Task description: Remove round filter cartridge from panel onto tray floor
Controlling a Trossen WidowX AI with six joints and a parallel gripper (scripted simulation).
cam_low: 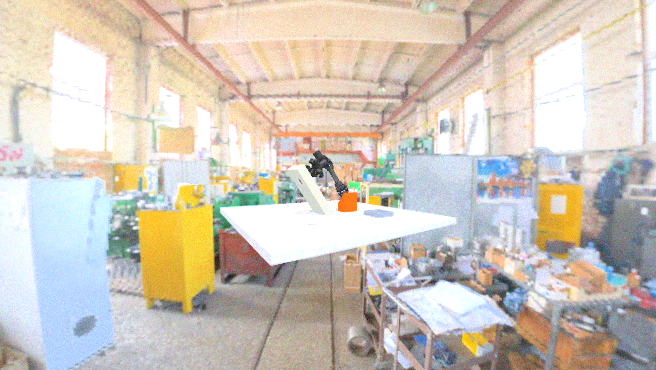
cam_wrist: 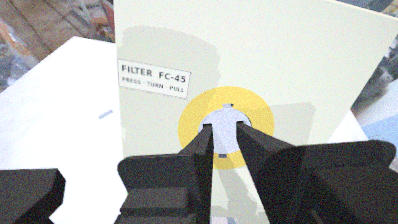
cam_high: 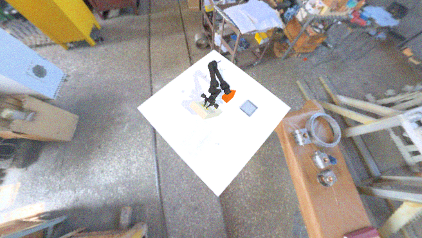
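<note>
My gripper tip is 1 cm short of the round filter cartridge and 1 cm above it. From my gripper tip the other things lie so: grey tray 48 cm behind, 22 cm to the left, 26 cm below; then cream service panel 4 cm behind, 1 cm to the right, 8 cm below.
</note>
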